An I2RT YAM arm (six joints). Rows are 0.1 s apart.
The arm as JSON. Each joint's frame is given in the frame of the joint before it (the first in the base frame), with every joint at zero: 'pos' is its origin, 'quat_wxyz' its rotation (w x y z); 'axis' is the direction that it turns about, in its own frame. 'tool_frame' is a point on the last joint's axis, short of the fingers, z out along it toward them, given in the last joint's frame.
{
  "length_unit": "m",
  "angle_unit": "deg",
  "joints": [
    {
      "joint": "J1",
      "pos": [
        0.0,
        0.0,
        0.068
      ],
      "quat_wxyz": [
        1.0,
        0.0,
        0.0,
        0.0
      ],
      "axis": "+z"
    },
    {
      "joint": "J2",
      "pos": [
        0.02,
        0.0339,
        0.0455
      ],
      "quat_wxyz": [
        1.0,
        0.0,
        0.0,
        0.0
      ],
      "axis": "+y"
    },
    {
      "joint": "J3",
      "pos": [
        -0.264,
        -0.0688,
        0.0
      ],
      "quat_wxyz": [
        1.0,
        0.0,
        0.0,
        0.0
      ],
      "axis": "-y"
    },
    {
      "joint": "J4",
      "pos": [
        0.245,
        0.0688,
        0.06
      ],
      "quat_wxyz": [
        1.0,
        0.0,
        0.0,
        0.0
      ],
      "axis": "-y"
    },
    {
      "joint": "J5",
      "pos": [
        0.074,
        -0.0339,
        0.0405
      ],
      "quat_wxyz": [
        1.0,
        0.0,
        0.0,
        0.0
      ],
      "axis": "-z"
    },
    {
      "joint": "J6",
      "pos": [
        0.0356,
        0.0,
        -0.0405
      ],
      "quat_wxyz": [
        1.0,
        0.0,
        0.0,
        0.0
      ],
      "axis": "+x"
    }
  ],
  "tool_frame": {
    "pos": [
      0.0,
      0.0,
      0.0
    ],
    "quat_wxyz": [
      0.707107,
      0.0,
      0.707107,
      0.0
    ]
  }
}
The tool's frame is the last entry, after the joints.
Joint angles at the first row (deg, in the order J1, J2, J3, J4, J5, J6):
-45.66, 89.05, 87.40, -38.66, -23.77, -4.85
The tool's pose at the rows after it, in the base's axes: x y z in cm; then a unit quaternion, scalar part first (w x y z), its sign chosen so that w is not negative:
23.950 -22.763 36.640 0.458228 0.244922 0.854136 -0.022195
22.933 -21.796 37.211 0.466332 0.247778 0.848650 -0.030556
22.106 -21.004 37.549 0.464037 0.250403 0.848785 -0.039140
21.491 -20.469 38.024 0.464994 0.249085 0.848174 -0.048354
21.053 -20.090 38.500 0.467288 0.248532 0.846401 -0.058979
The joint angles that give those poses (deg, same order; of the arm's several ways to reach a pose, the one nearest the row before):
-45.83, 85.78, 84.94, -37.73, -21.77, -3.25
-45.87, 82.61, 82.97, -37.49, -21.11, -2.73
-45.83, 80.33, 81.85, -38.60, -20.04, -2.90
-45.88, 78.74, 81.56, -39.44, -19.30, -3.37
-45.87, 77.58, 81.56, -39.87, -18.39, -3.69

